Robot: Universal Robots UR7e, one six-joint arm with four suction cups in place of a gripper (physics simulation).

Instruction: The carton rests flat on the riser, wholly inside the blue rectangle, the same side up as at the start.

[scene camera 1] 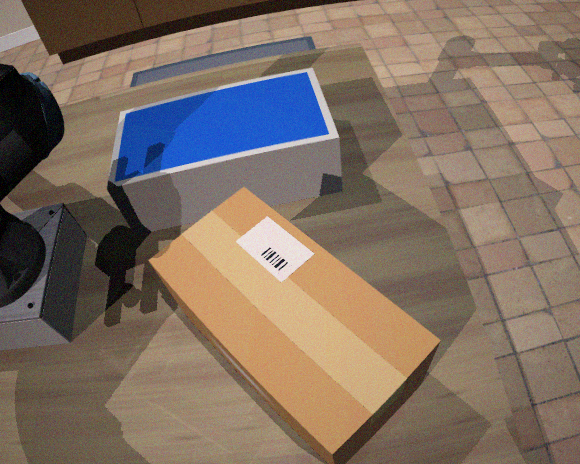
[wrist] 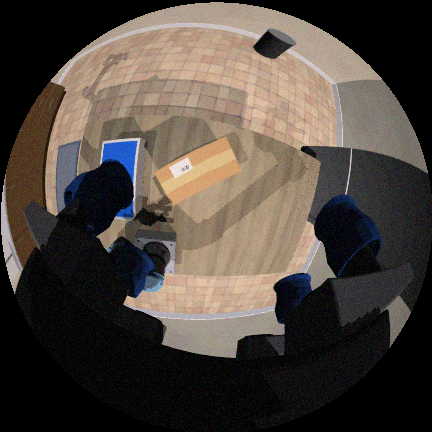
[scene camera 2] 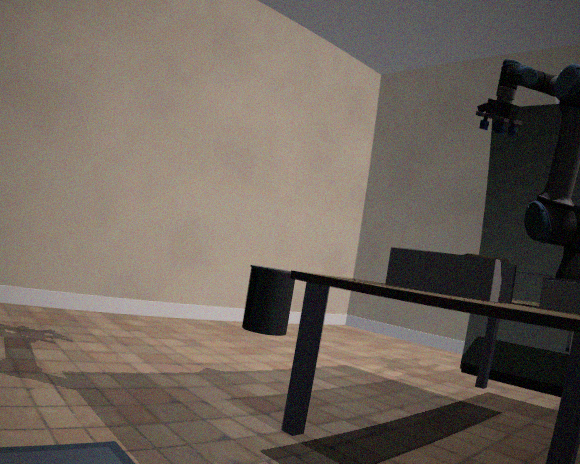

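Where they show: hand at its tool point: (wrist: 217, 248) (scene camera 2: 497, 132); arm's base at its link origin: (scene camera 1: 6, 266) (wrist: 155, 253) (scene camera 2: 578, 282).
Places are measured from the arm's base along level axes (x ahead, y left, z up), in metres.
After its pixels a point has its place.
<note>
The brown carton (scene camera 1: 295, 320) @(x 0.426, y -0.225, z 0.055 m) (wrist: 200, 170) @(x 0.413, y -0.206, z 0.055 m) lies flat on the table, its tape strip and white barcode label facing up. It is beside the grey riser (scene camera 1: 260, 175) @(x 0.428, y 0.061, z -0.019 m) (scene camera 2: 430, 270) @(x 0.409, y 0.263, z -0.030 m) (wrist: 141, 172) @(x 0.397, y 0.063, z -0.059 m), turned at an angle to it. The blue rectangle (scene camera 1: 240, 120) @(x 0.418, y 0.148, z 0.026 m) (wrist: 120, 152) @(x 0.495, y 0.142, z 0.026 m) covers the riser's top inside a white border. In the wrist view a suction cup hides part of the rectangle. My gripper (scene camera 2: 499, 127) (wrist: 217, 250) @(x 0.391, y -0.177, z 0.555 m) is open, its suction off. It hangs high above the table with nothing on its cups, well apart from the carton. The gripper does not show in scene camera 1.
The arm's base block (scene camera 1: 62, 280) @(x 0.084, y -0.020, z -0.045 m) (wrist: 170, 255) @(x -0.007, y -0.078, z 0.000 m) stands near the riser and the carton on the table (scene camera 1: 165, 390) @(x 0.229, y -0.211, z -0.094 m) (scene camera 2: 400, 287) @(x 0.447, y 0.365, z -0.093 m) (wrist: 260, 220) @(x 0.154, y -0.579, z -0.094 m). A blue-grey panel (scene camera 1: 225, 60) (wrist: 67, 165) lies beyond the riser. A brown cabinet (scene camera 1: 175, 17) (wrist: 32, 165) and a dark bin (scene camera 2: 267, 300) (wrist: 273, 44) stand farther off.
</note>
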